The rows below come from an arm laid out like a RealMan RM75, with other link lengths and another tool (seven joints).
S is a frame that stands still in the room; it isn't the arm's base.
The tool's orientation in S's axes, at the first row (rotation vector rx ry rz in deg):
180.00, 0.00, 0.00
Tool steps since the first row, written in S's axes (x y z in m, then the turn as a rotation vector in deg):
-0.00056, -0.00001, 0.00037, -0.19, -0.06, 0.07
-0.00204, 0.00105, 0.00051, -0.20, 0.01, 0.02
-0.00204, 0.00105, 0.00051, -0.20, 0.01, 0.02
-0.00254, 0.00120, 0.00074, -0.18, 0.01, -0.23
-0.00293, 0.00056, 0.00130, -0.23, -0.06, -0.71
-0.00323, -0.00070, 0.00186, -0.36, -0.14, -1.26
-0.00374, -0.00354, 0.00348, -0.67, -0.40, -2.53
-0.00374, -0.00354, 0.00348, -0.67, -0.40, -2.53
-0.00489, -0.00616, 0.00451, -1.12, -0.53, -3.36
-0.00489, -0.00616, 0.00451, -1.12, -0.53, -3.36
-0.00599, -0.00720, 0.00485, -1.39, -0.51, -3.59
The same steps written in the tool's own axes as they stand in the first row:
-0.00056, 0.00001, -0.00037, -0.19, 0.06, -0.07
-0.00204, -0.00105, -0.00051, -0.20, -0.01, -0.02
-0.00204, -0.00105, -0.00051, -0.20, -0.01, -0.02
-0.00254, -0.00120, -0.00074, -0.18, -0.01, 0.23
-0.00293, -0.00056, -0.00130, -0.23, 0.06, 0.71
-0.00323, 0.00070, -0.00186, -0.36, 0.14, 1.26
-0.00374, 0.00354, -0.00348, -0.67, 0.40, 2.53
-0.00374, 0.00354, -0.00348, -0.67, 0.40, 2.53
-0.00489, 0.00616, -0.00451, -1.12, 0.53, 3.36
-0.00489, 0.00616, -0.00451, -1.12, 0.53, 3.36
-0.00599, 0.00720, -0.00485, -1.39, 0.51, 3.59

